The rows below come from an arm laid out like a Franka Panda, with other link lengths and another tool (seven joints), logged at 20 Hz.
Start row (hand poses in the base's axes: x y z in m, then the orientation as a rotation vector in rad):
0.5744, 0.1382, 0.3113, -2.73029, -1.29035, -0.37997
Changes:
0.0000, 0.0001, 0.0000, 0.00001, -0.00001, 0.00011
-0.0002, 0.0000, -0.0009, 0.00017, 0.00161, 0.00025
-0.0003, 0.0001, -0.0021, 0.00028, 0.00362, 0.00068
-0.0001, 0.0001, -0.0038, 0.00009, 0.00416, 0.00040
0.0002, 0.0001, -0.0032, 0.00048, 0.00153, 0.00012
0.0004, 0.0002, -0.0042, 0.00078, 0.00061, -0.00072
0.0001, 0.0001, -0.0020, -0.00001, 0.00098, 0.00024
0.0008, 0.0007, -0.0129, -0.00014, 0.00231, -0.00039
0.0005, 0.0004, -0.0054, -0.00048, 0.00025, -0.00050
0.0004, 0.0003, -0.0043, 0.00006, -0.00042, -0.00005
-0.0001, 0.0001, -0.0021, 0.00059, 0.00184, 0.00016
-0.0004, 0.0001, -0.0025, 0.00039, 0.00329, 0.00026
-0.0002, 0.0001, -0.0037, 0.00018, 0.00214, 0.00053
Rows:
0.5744, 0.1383, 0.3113, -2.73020, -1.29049, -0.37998
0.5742, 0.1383, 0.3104, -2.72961, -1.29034, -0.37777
0.5739, 0.1384, 0.3083, -2.72828, -1.29021, -0.37275
0.5738, 0.1385, 0.3045, -2.72722, -1.28968, -0.36689
0.5740, 0.1386, 0.3013, -2.72648, -1.28921, -0.36498
0.5744, 0.1388, 0.2971, -2.72627, -1.28770, -0.36461
0.5745, 0.1389, 0.2951, -2.72593, -1.28778, -0.36320
0.5753, 0.1396, 0.2822, -2.72594, -1.28677, -0.35990
0.5758, 0.1400, 0.2768, -2.72666, -1.28630, -0.35933
0.5762, 0.1403, 0.2725, -2.72672, -1.28631, -0.35996
0.5761, 0.1404, 0.2704, -2.72580, -1.28576, -0.35767
0.5757, 0.1405, 0.2679, -2.72472, -1.28509, -0.35323
0.5755, 0.1406, 0.2642, -2.72381, -1.28516, -0.35027

